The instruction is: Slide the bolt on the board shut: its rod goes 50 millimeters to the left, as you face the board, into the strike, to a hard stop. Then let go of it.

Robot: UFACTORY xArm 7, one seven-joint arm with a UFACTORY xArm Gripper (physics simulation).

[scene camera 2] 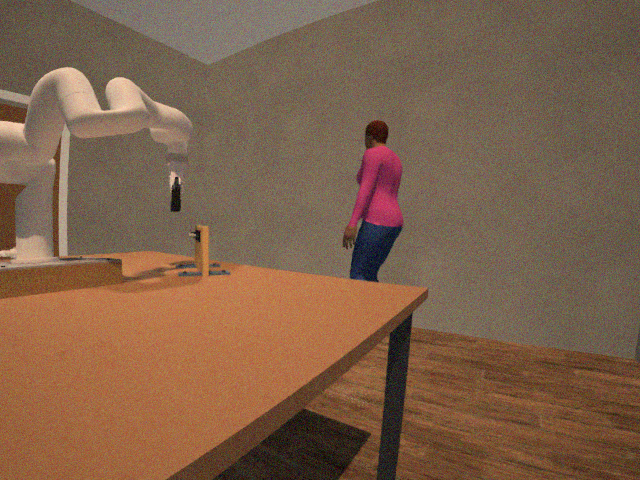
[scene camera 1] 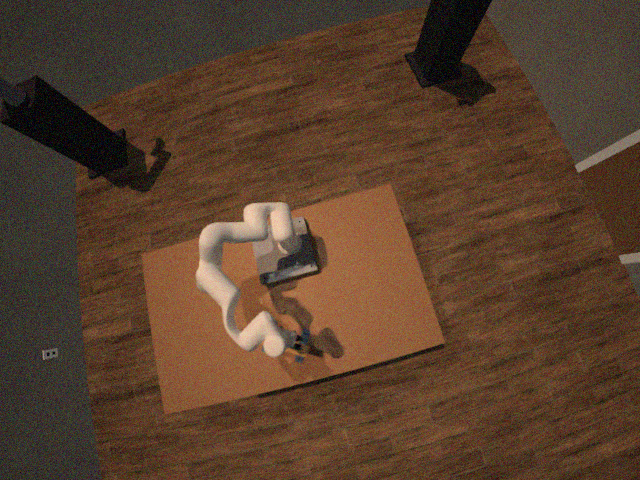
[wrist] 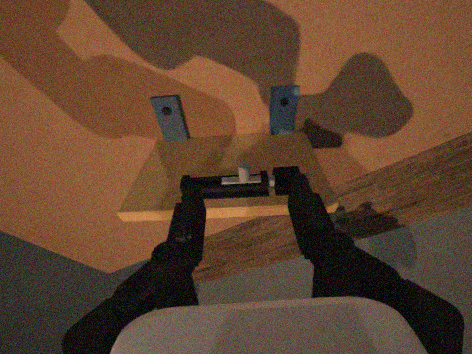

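Seen in the pictures: gripper, between the fingertips: (scene camera 2: 175, 211) (wrist: 245, 193); arm's base, origin of its link: (scene camera 2: 35, 261).
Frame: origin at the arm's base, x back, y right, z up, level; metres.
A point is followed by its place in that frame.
The upright wooden board (wrist: 280, 150) {z -0.001, x -0.516, y 0.095 m} (scene camera 2: 205, 250) {z 0.029, x -0.411, y 0.279 m} stands on two blue feet. The bolt's black housing (wrist: 232, 190) {z 0.081, x -0.475, y 0.153 m} is on its face. The light knob (wrist: 243, 173) {z 0.077, x -0.463, y 0.129 m} (scene camera 2: 191, 234) {z 0.074, x -0.463, y 0.135 m} sticks out from the slot, near its strike-side end. The rod (wrist: 272, 183) {z 0.075, x -0.498, y 0.111 m} spans the narrow gap between the housing and the black strike (wrist: 284, 176) {z 0.077, x -0.495, y 0.093 m}. The rod's far end is not visible. My gripper (wrist: 245, 193) {z 0.157, x -0.418, y 0.099 m} (scene camera 2: 175, 210) {z 0.157, x -0.418, y 0.099 m} is open and empty. In scene camera 2 it hangs above the board's top edge and clear of the knob. Its fingertips overlap the outer ends of the housing and the strike in the wrist view.
The blue feet (wrist: 170, 118) {z -0.048, x -0.391, y 0.217 m} (wrist: 284, 111) {z -0.048, x -0.487, y 0.065 m} (scene camera 2: 217, 272) {z -0.048, x -0.463, y 0.278 m} rest on the orange table (scene camera 1: 372, 273) {z -0.056, x -0.281, y -0.371 m} (scene camera 2: 248, 330) {z -0.056, x -0.131, y 0.727 m}. The arm's base plate (scene camera 1: 264, 253) {z 0.010, x -0.016, y 0.144 m} lies farther back on the table. A person in a pink top (scene camera 2: 381, 186) stands beyond the table.
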